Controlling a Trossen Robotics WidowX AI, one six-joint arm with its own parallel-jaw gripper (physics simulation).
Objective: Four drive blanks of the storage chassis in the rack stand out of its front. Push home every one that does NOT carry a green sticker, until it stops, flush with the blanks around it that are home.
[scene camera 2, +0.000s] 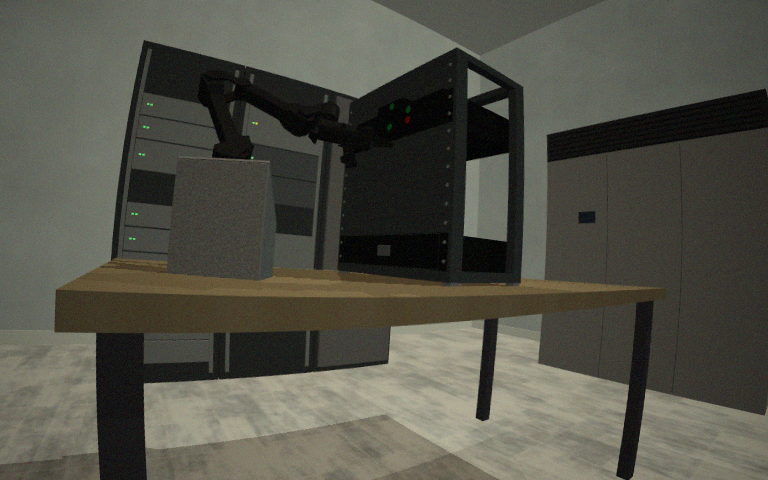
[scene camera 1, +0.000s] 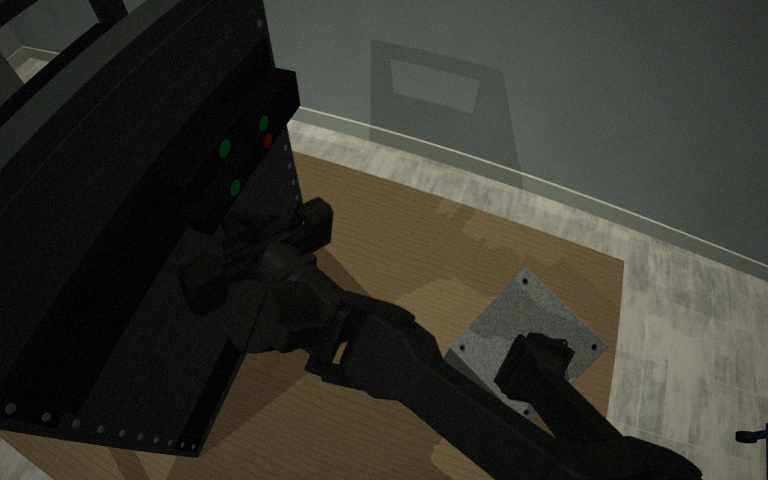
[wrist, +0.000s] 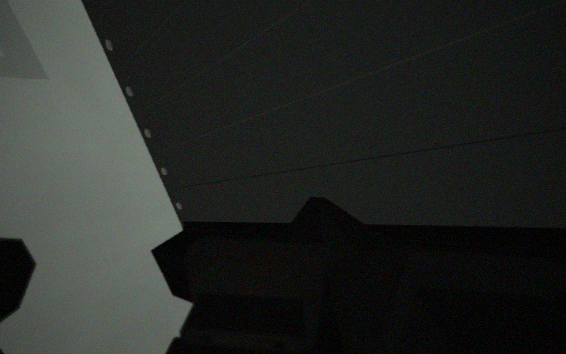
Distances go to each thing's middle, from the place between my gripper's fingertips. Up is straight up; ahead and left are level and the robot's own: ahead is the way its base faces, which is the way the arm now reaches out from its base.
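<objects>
The rack [scene camera 1: 131, 145] is where I'm measuring from: my hand is 150 mm short of the rack, 30 mm to the right of it and 70 mm above it.
</objects>
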